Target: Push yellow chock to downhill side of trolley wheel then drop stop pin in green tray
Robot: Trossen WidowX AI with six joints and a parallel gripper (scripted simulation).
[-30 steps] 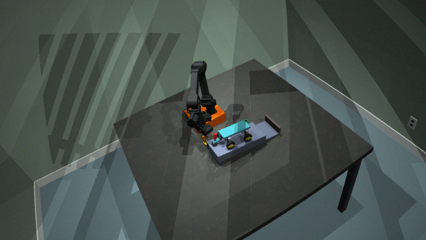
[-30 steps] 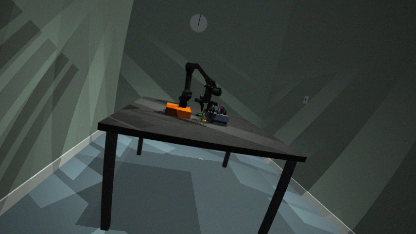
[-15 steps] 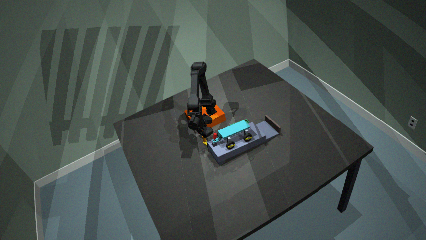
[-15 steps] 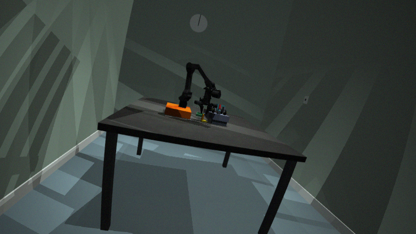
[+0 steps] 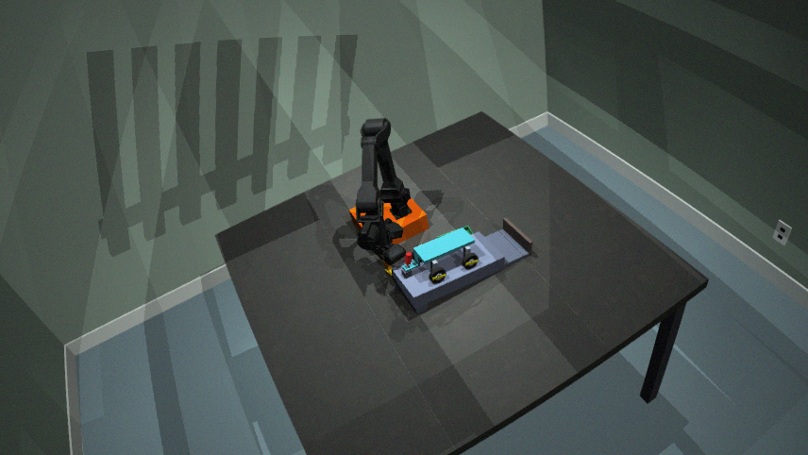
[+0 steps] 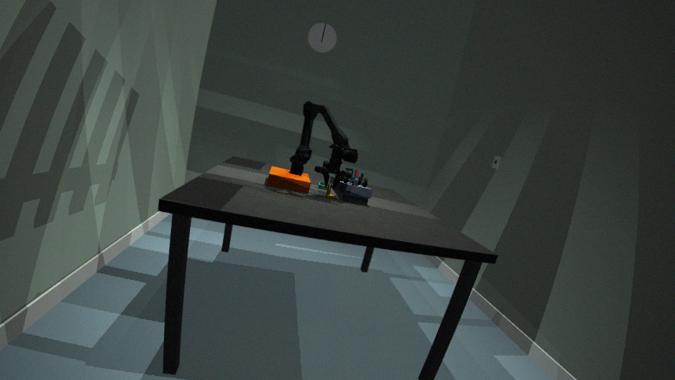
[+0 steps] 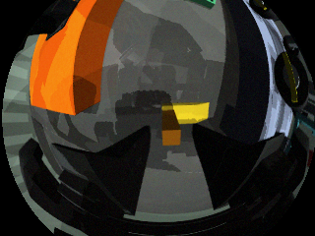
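Right now my gripper tip is 2 cm short of the yellow chock and 3 cm above it. The rest, counted from my gripper tip: teal-topped trolley 14 cm ahead, 15 cm to the left, 6 cm above; then grey ramp 14 cm ahead, 16 cm to the left; then red-headed stop pin 13 cm ahead, 3 cm to the left, 8 cm above.
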